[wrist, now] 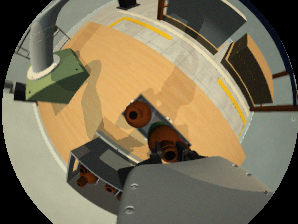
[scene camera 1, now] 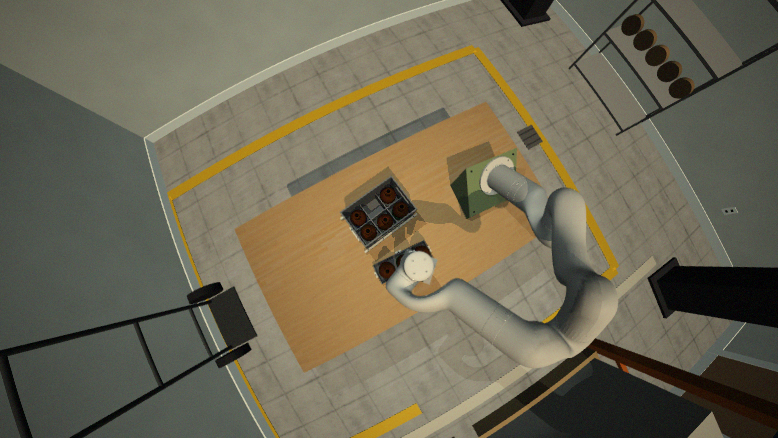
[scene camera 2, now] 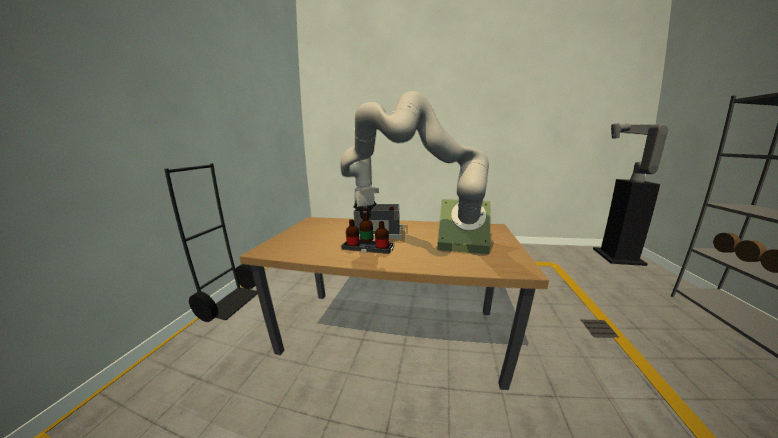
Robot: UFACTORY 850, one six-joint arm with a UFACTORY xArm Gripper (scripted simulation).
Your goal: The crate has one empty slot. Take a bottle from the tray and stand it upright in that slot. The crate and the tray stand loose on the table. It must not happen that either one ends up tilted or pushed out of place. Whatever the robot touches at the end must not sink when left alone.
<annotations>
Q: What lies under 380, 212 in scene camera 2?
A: A grey crate.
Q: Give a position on a grey crate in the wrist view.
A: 101, 159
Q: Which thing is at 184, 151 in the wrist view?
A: My gripper.
</annotations>
